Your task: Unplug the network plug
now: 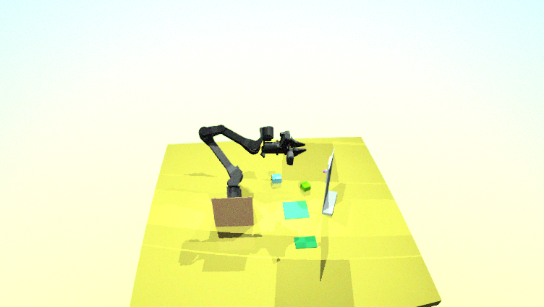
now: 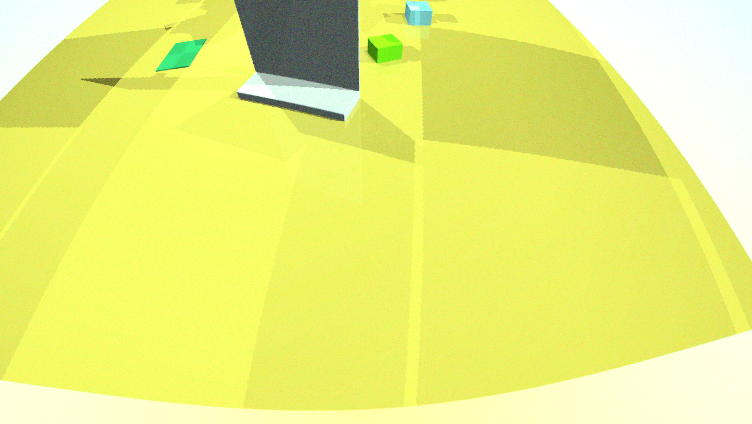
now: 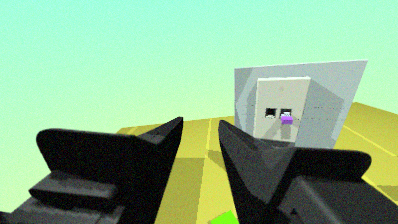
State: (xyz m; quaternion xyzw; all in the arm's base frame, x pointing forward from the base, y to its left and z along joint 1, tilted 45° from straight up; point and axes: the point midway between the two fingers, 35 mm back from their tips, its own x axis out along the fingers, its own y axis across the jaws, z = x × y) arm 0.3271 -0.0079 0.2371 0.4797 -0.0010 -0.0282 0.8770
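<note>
The network plug lies 14 cm to the right of my gripper tip, 8 cm ahead of it and 5 cm below it. From my gripper tip the other things lie so: green marked square 25 cm below, 18 cm to the right, 7 cm behind; socket plate 14 cm to the right, 12 cm below, 10 cm ahead.
</note>
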